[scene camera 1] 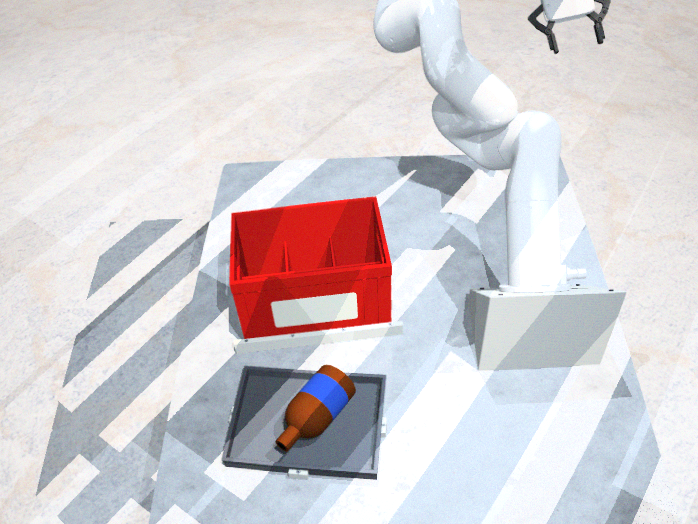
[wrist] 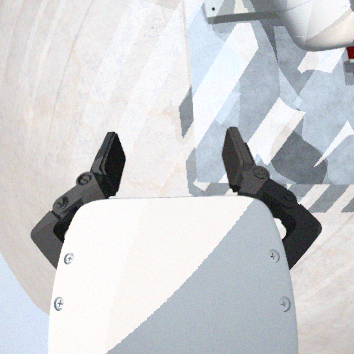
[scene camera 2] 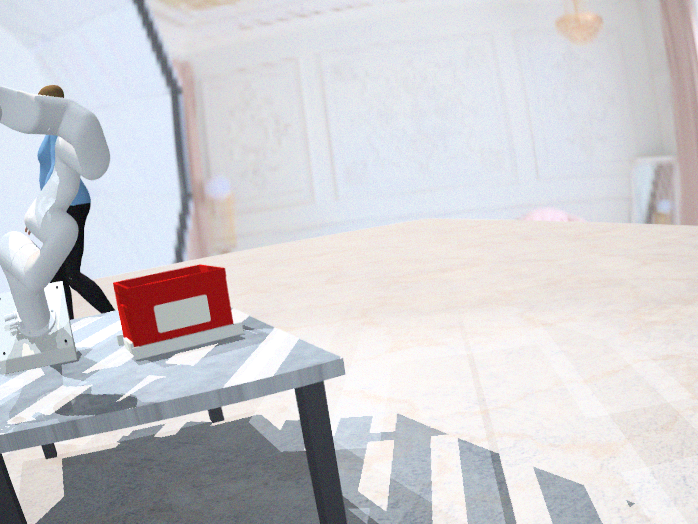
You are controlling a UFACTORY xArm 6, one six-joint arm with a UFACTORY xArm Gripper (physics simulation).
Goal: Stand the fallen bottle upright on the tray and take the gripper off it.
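Frame: origin at the arm's base, x ahead, y left, z up, level; millimetres.
Seen in the pictures: gripper, fingertip midpoint: [scene camera 1: 578, 48] [wrist: 171, 141]; arm's base, origin of the base link: [scene camera 1: 534, 290] [scene camera 2: 35, 318].
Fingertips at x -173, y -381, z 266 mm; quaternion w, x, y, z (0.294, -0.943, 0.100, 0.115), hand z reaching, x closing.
Note:
Pixels of each thing's middle, then the offset from my fingertips to it. "*": a spot on its surface instead. Level surfaces: height alone.
- brown bottle, body centre: [scene camera 1: 310, 412] 580 mm ahead, 532 mm left, 341 mm down
- dark grey tray, surface spot: [scene camera 1: 242, 406] * 700 mm ahead, 485 mm left, 378 mm down
- red crate, body centre: [scene camera 1: 311, 272] [scene camera 2: 171, 308] 562 mm ahead, 255 mm left, 296 mm down
- table, its level: 384 mm down
- pale strip, surface spot: [scene camera 1: 321, 336] * 554 mm ahead, 358 mm left, 360 mm down
A brown bottle [scene camera 1: 319, 403] with a blue band lies on its side in the dark grey tray [scene camera 1: 242, 406] in scene camera 1. Its neck points to the lower left and its base to the upper right. My gripper [scene camera 1: 579, 47] [wrist: 171, 141] is open and empty, high up and far from the bottle, at the top right of scene camera 1. In the wrist view its fingers stand wide apart over the floor beside the table. The bottle and tray do not show in scene camera 2 or the wrist view.
A red crate [scene camera 1: 315, 307] [scene camera 2: 135, 321] with inner dividers stands behind the tray on the table [scene camera 1: 439, 451] [scene camera 2: 281, 352]. A pale strip [scene camera 1: 321, 336] runs along its foot. The arm's base block [scene camera 1: 546, 332] stands to the right. A person [scene camera 2: 81, 225] stands behind the arm in scene camera 2.

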